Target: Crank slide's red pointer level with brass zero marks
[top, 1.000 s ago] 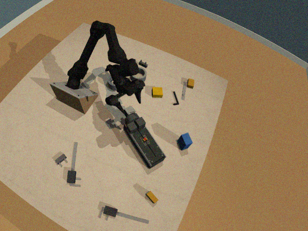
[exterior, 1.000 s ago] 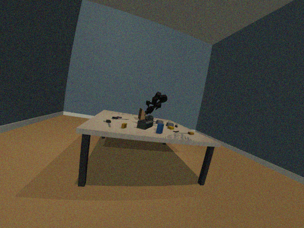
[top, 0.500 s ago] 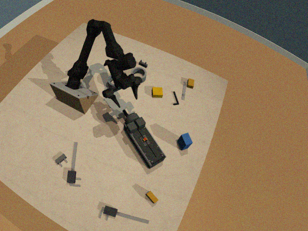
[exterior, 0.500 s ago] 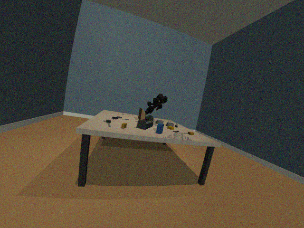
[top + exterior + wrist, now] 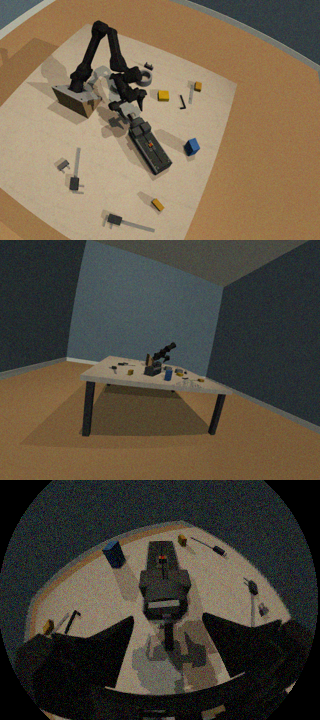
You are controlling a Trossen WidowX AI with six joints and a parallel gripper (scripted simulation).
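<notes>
The crank handle is 60 mm below my gripper tip, 20 mm behind it and 10 mm to the left of it. The rest, counted from my gripper tip: yellow block (250 mm to the left, 110 mm below, 80 mm ahead); then red pointer (130 mm ahead, 90 mm to the right, 40 mm below); then blue cube (330 mm ahead, 80 mm below, 10 mm to the right).
</notes>
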